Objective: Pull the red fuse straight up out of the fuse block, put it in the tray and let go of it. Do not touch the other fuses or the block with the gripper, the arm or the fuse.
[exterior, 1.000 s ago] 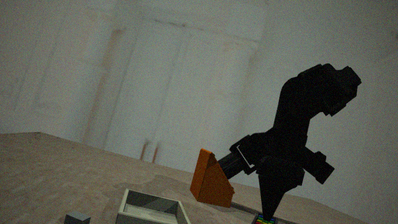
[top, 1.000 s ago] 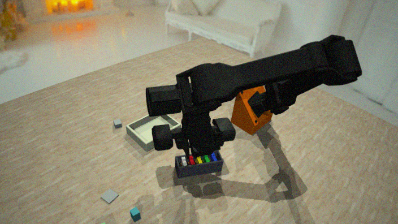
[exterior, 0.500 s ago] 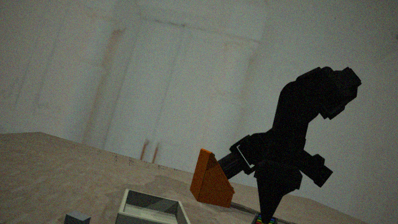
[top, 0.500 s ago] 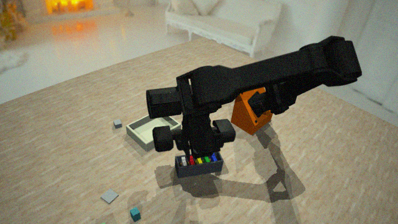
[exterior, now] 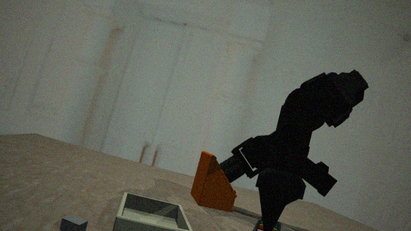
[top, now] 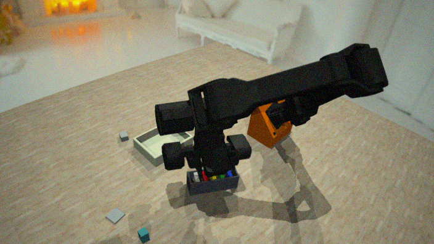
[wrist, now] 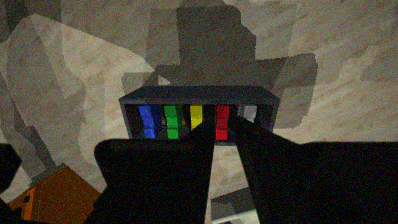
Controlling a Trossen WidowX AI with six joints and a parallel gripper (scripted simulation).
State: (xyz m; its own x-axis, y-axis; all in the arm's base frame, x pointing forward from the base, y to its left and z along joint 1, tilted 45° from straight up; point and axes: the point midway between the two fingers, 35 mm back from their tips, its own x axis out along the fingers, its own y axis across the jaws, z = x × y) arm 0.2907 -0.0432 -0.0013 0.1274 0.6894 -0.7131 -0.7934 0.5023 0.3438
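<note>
My gripper tip is 1 cm above the red fuse. Round my gripper tip: flat grey tile 19 cm ahead, 9 cm to the right, 3 cm below; then teal cube 19 cm ahead, 2 cm below, 1 cm to the right; then pale tray 18 cm to the right, 4 cm behind, 3 cm below.
</note>
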